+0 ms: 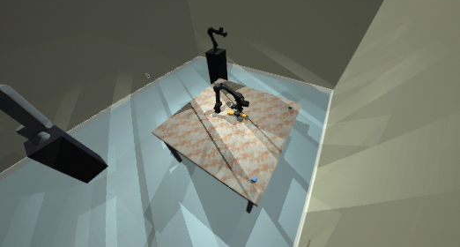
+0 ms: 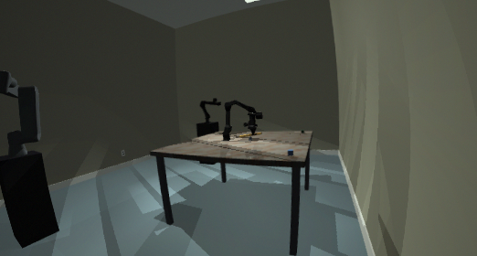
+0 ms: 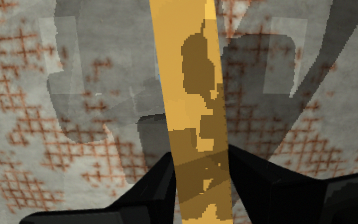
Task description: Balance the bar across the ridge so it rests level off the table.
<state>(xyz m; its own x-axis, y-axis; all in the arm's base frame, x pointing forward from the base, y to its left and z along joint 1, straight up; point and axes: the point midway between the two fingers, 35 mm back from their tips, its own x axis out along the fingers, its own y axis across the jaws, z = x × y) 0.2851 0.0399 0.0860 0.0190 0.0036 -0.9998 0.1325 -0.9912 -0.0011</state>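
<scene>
Now: the long yellow bar 30 mm behind my gripper tip. Also, from my gripper tip: small green cube: 460 mm to the left, 450 mm ahead, 40 mm below; small blue cube: 540 mm to the right, 450 mm ahead, 40 mm below.
</scene>
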